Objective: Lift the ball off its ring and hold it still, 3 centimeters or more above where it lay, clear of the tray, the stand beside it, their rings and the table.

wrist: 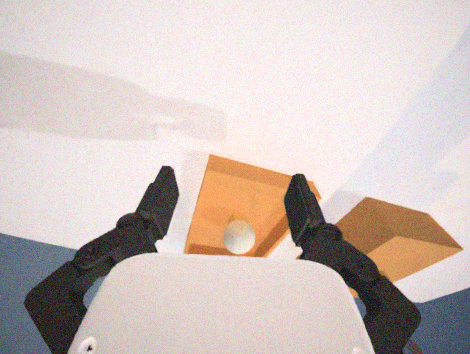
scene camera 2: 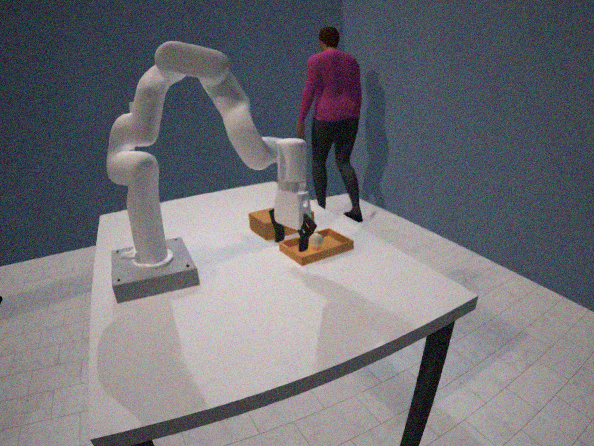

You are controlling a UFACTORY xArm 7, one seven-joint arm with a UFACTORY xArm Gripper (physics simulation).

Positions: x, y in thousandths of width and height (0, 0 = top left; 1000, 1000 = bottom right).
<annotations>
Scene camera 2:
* my gripper: 491, 550
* orange tray: 563, 546
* orange stand: 439, 499
</annotations>
